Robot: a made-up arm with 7 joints.
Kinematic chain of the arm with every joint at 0, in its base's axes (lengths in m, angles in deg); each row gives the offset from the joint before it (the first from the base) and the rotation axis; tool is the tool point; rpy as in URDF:
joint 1: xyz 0 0 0.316 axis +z
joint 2: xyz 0 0 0 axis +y
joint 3: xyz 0 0 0.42 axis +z
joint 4: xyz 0.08 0 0 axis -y
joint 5: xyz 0.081 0 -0.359 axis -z
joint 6: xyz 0 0 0 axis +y
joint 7: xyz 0.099 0 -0.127 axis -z
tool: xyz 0 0 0 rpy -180 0 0
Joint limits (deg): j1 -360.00..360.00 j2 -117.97..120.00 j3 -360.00..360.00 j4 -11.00..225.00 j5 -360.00..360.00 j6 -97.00..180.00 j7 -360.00..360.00
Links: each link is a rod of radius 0.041 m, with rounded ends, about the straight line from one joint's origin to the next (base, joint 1, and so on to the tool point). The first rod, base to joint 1, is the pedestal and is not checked.
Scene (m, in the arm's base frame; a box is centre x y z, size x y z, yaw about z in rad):
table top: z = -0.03
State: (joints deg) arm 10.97 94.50 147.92 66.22 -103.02 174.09 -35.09
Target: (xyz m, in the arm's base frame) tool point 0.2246 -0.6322 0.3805
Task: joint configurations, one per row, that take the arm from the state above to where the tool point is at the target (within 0.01 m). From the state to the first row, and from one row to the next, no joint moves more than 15 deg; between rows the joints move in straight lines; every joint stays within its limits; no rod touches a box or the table.
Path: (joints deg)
1: -3.12 98.06 155.11 70.27 -106.61 172.86 -35.09
2: -17.21 101.62 162.30 74.33 -110.21 171.64 -35.09
3: -31.31 105.18 169.50 78.38 -113.80 170.41 -35.09
4: -45.40 108.74 176.69 82.43 -117.40 169.18 -35.09
5: -59.49 112.30 183.88 86.49 -120.99 167.96 -35.09
6: -73.58 115.86 191.07 90.54 -124.59 166.73 -35.09

